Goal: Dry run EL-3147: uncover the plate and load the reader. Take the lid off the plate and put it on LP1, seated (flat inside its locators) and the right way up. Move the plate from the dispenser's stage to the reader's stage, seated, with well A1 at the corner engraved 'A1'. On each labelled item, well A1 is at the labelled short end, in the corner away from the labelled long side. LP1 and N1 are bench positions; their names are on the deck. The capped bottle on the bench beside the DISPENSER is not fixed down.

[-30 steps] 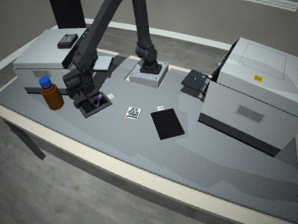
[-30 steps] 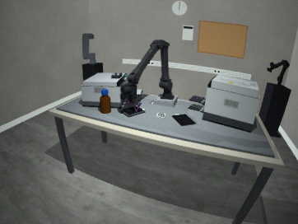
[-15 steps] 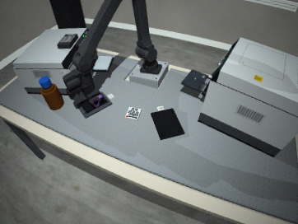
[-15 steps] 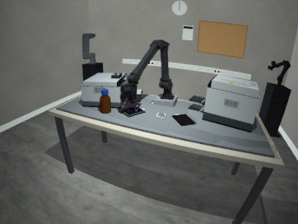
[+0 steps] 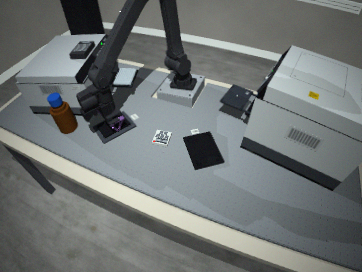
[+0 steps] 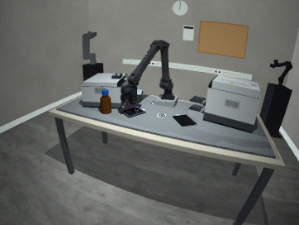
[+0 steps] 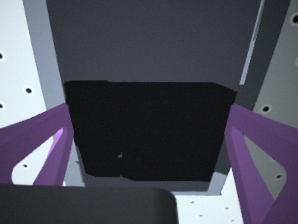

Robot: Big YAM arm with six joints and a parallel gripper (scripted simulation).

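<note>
Right now the lidded plate is right at my hand. The rest, counted from my hand: label 90 mm behind, 60 mm to the left, 20 mm below; then LP1 pad 20 mm below; then brown capped bottle 210 mm to the right, 90 mm above, 60 mm ahead.
</note>
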